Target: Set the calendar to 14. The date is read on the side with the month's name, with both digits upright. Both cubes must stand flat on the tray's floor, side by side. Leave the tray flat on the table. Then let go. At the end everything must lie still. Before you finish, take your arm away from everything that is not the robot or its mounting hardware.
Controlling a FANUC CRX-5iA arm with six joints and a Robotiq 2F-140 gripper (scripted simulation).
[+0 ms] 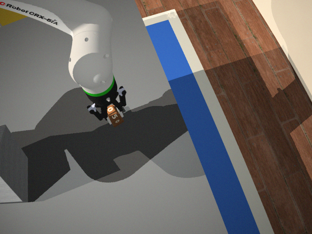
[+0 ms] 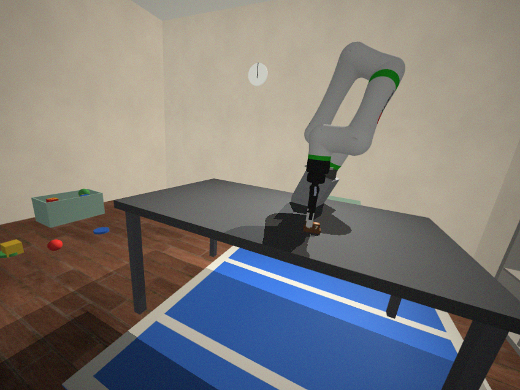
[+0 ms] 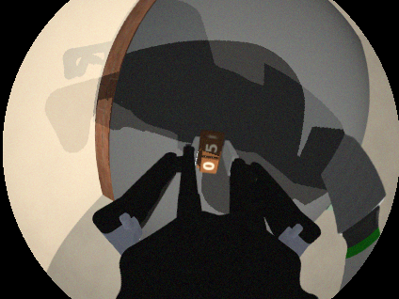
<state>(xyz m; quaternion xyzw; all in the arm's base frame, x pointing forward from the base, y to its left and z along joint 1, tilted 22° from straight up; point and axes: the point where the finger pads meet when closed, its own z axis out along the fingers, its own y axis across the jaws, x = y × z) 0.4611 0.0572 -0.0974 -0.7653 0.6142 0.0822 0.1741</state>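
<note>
The brown date cube lies 40 mm below my hand. The rest, counted from my hand: brown tray 50 mm below, 20 mm to the left.
</note>
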